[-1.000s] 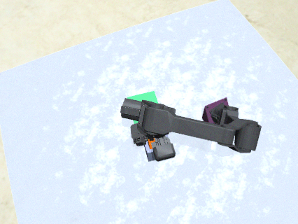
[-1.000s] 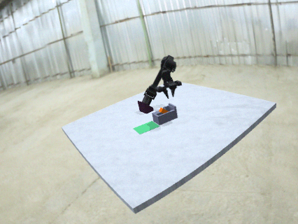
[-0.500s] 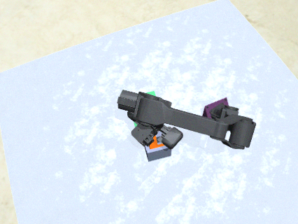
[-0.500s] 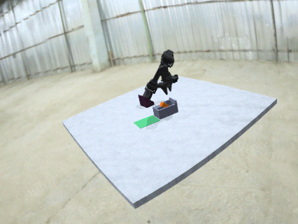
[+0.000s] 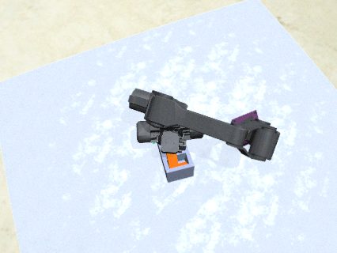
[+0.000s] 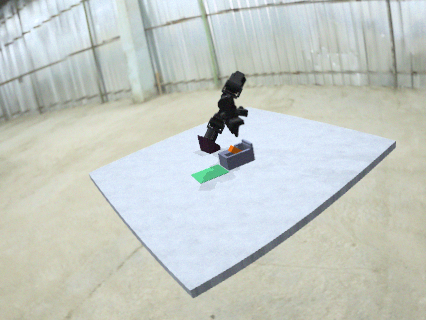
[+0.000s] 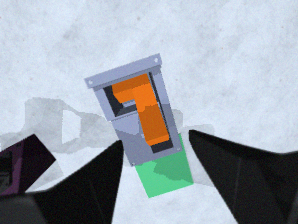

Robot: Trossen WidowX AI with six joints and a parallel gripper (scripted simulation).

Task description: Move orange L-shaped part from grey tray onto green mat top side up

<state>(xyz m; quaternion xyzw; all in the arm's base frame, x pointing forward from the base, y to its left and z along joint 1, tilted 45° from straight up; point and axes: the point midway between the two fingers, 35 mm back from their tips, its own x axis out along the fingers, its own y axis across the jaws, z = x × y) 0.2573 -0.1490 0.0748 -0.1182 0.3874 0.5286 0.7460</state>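
The orange L-shaped part lies 10 mm behind my gripper tip, 20 mm to the left of it and 100 mm below it. Also, from my gripper tip: green mat: 60 mm behind, 150 mm to the right, 160 mm below.
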